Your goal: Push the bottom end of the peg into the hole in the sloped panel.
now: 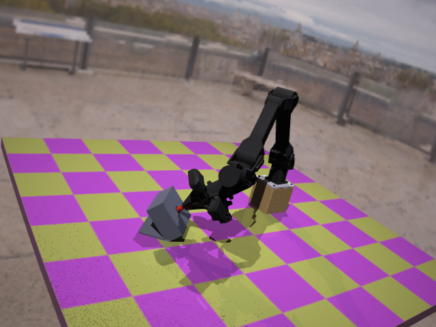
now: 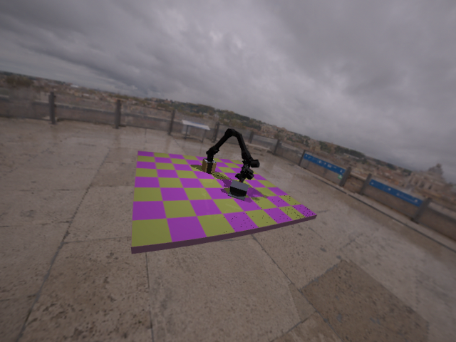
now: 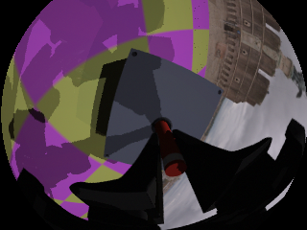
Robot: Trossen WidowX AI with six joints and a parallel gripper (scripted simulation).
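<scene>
The red peg is 1 cm to the left of my gripper tip, 1 cm behind it and 1 cm above it. Also, from my gripper tip: sloped panel 3 cm to the right, 3 cm below, 2 cm ahead.
</scene>
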